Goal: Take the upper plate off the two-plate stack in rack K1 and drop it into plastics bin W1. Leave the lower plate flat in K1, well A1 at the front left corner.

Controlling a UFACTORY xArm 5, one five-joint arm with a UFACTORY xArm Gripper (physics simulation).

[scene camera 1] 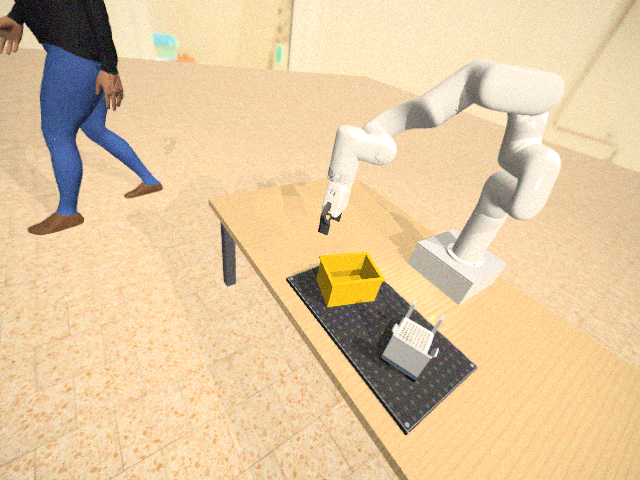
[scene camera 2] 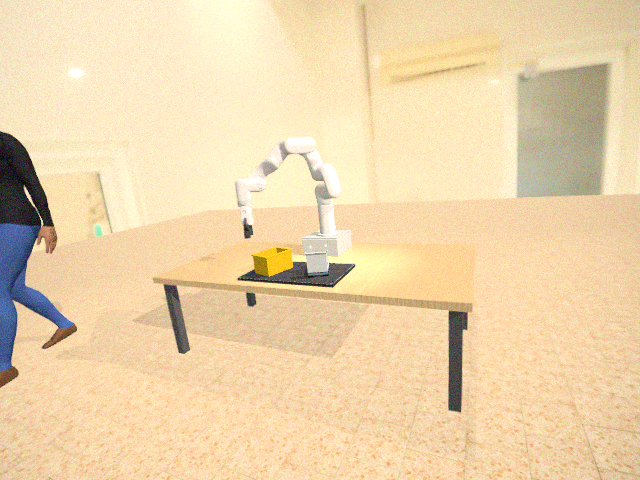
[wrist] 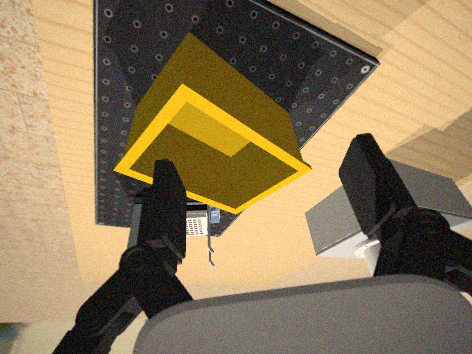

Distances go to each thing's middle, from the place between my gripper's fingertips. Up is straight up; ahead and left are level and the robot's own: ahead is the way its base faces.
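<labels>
My gripper: 370 mm to the right of white gridded plate [scene camera 1: 409, 331], 10 mm past it, 140 mm above it.
</labels>
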